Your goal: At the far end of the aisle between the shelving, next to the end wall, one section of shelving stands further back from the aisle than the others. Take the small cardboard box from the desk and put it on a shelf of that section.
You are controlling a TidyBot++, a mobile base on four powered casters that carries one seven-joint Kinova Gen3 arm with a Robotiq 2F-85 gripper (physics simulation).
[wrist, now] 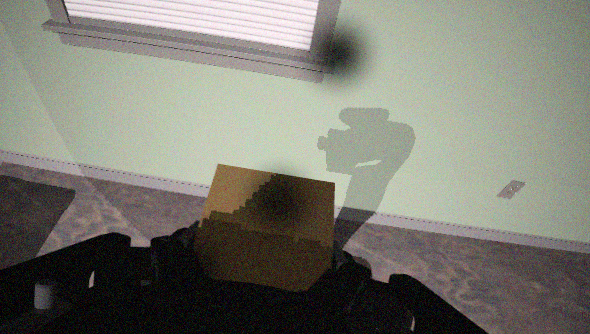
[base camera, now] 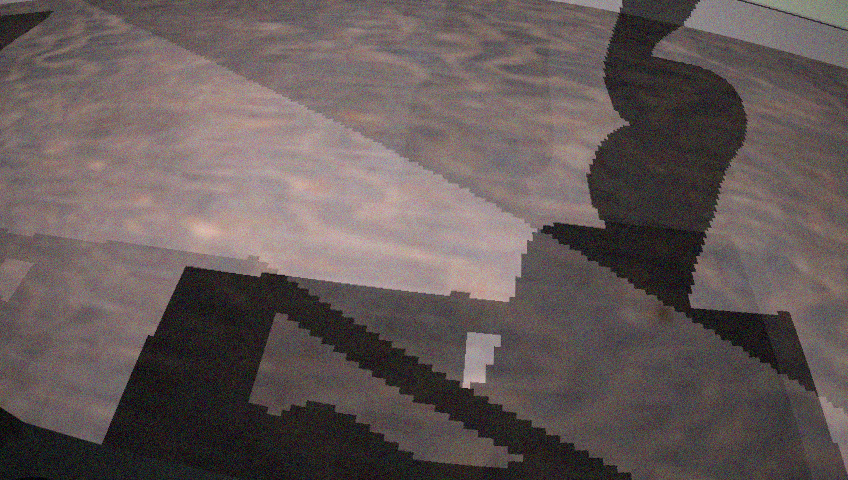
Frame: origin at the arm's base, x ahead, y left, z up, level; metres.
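Where they show: gripper, fingertip midpoint: point(wrist: 264, 248).
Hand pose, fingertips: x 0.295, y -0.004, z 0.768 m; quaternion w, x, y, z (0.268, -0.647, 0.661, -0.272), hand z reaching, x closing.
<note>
Things, the pixels of their top centre, and the offset from my fingertips. "pt": a spot on its surface instead. Level surfaces: height alone.
- small cardboard box at its top centre: point(wrist: 262, 251) dx -0.018, dy +0.000, dz +0.033 m
- window at a spot on its surface: point(wrist: 200, 20) pt dx +0.824, dy +0.279, dz -0.270 m
- outlet at its top centre: point(wrist: 519, 181) dx +0.783, dy -1.038, dz -0.707 m
- brownish floor at its surface level: dz -1.164 m
The small cardboard box point(wrist: 267, 235) is held between the fingers of my gripper point(wrist: 264, 248) at the lower middle of the wrist view. The gripper is shut on it, one finger at its left side and one at its right. A dark shadow covers the box's lower part and much of its right side. The box and gripper do not show in the base view. The shelving and the desk do not show in either view.
A green wall point(wrist: 450, 125) point(base camera: 815, 8) stands ahead, with a window point(wrist: 200, 20) with blinds at the upper left and an outlet point(wrist: 511, 189) low on the right. The brownish floor point(wrist: 470, 280) point(base camera: 297, 196) carries angular shadows, one shaped like my arm.
</note>
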